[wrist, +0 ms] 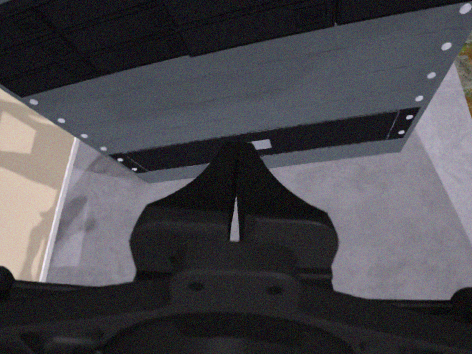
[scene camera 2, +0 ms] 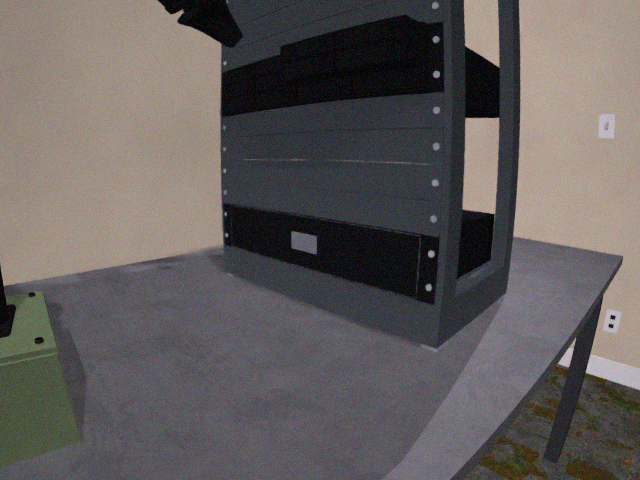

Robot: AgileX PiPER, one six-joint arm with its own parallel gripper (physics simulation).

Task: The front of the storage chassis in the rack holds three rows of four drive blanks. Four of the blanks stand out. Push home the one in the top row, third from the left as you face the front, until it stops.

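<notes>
The black storage chassis point(scene camera 2: 258, 85) point(wrist: 125, 47) spans the rack's front in its upper part in the scene view and lies across the top of the wrist view. Its blanks are dark and hard to tell apart. Some raised blocks point(scene camera 2: 356, 49) show along its top edge in the scene view. The top row's third blank cannot be made out with certainty. My gripper point(scene camera 2: 235, 41) point(wrist: 238, 160) is shut and empty. It is in front of the rack, at the top left of the scene view; in the wrist view its tips show below the chassis, over the lower front.
The grey rack point(scene camera 2: 452, 180) point(wrist: 280, 85) stands on the table point(scene camera 2: 232, 372) point(wrist: 365, 220). Plain grey panels fill its front below the chassis, above a black unit point(scene camera 2: 361, 253) point(wrist: 330, 132) with a light label. A green block point(scene camera 2: 31, 403) stands at the left of the scene view.
</notes>
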